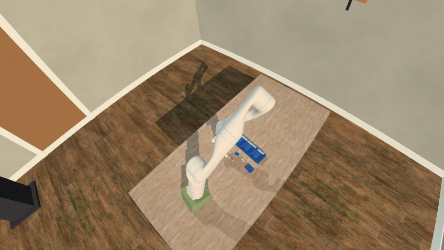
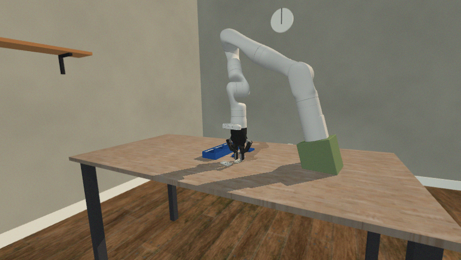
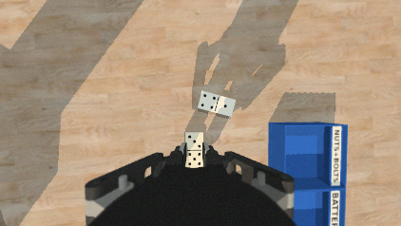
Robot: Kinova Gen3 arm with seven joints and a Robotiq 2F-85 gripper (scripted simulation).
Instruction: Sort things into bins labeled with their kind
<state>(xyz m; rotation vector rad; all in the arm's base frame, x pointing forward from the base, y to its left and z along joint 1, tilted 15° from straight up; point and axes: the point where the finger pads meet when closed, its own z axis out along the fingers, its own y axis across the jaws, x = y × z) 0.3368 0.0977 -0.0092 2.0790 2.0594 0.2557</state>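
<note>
The grey ring lies 1 cm ahead of my hand, 7 cm to the right of it and 2 cm below it. Round my hand: flat blue block: 5 cm ahead, 20 cm to the right, 2 cm below; white tile: 2 cm below.
</note>
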